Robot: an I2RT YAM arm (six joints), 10 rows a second.
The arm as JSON. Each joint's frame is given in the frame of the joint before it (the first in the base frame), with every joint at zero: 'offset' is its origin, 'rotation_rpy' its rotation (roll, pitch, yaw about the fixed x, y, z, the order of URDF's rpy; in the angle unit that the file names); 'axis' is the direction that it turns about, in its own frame. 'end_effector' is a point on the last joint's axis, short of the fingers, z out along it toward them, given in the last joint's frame.
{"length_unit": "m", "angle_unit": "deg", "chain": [
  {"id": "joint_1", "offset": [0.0, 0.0, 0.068], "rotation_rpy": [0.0, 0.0, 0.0], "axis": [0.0, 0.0, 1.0]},
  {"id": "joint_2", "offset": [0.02, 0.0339, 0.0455], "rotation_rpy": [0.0, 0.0, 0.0], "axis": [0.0, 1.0, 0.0]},
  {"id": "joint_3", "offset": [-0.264, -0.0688, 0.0], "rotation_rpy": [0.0, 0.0, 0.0], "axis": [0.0, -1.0, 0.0]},
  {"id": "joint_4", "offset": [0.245, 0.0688, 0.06], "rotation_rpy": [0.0, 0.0, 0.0], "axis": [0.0, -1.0, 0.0]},
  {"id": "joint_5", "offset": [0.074, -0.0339, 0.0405], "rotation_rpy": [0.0, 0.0, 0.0], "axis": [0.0, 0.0, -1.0]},
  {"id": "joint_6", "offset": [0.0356, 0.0, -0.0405], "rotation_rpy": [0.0, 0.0, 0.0], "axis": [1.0, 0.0, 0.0]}
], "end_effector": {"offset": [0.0, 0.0, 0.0], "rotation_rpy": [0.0, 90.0, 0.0]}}
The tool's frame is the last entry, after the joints.
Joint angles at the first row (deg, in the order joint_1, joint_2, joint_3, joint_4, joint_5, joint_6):
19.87, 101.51, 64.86, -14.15, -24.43, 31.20
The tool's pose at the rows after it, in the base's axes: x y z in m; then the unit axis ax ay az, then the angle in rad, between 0 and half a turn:
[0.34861, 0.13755, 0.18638, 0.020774, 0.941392, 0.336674, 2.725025]
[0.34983, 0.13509, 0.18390, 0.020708, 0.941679, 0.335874, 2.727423]
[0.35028, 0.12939, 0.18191, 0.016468, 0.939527, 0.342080, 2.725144]
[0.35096, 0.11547, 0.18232, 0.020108, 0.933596, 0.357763, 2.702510]
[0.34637, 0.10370, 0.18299, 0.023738, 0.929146, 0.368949, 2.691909]
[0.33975, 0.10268, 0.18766, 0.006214, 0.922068, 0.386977, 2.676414]
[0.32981, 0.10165, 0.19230, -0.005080, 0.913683, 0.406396, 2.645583]
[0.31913, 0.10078, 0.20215, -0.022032, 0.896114, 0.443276, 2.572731]
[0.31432, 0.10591, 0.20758, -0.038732, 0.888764, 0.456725, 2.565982]
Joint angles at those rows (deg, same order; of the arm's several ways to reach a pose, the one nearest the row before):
19.16, 102.48, 64.69, -13.01, -25.84, 31.03
18.72, 102.83, 64.60, -12.92, -26.10, 30.59
17.76, 102.75, 63.90, -12.22, -27.42, 29.62
15.48, 101.78, 62.23, -10.03, -29.70, 29.09
13.71, 100.11, 60.04, -8.79, -31.55, 28.74
13.62, 98.18, 58.28, -7.30, -33.75, 27.95
13.71, 95.38, 55.21, -4.06, -35.32, 28.38
13.80, 91.60, 51.17, 3.04, -37.70, 30.14
14.76, 90.35, 50.62, 3.96, -38.84, 30.24

